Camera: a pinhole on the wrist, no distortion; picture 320 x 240 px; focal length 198.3 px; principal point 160.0 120.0 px. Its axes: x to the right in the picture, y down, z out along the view. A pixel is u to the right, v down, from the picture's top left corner.
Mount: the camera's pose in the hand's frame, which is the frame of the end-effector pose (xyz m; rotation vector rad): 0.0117 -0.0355 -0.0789 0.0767 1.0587 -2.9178
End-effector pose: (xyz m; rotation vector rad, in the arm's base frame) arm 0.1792 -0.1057 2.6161 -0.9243 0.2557 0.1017
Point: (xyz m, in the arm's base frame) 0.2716 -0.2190 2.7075
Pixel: 65 219
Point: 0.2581 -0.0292 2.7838
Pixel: 132 26
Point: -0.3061 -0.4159 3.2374
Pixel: outside the picture
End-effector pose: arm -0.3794 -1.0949 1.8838 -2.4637 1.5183 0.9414
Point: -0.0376 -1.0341 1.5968
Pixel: 42 211
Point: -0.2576 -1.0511 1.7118
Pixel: 73 109
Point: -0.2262 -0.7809 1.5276
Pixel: 157 115
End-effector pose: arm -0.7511 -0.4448 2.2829 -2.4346 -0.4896 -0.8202
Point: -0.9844 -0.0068 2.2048
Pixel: 224 169
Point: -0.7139 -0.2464 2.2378
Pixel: 133 50
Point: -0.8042 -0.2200 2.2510
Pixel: 179 111
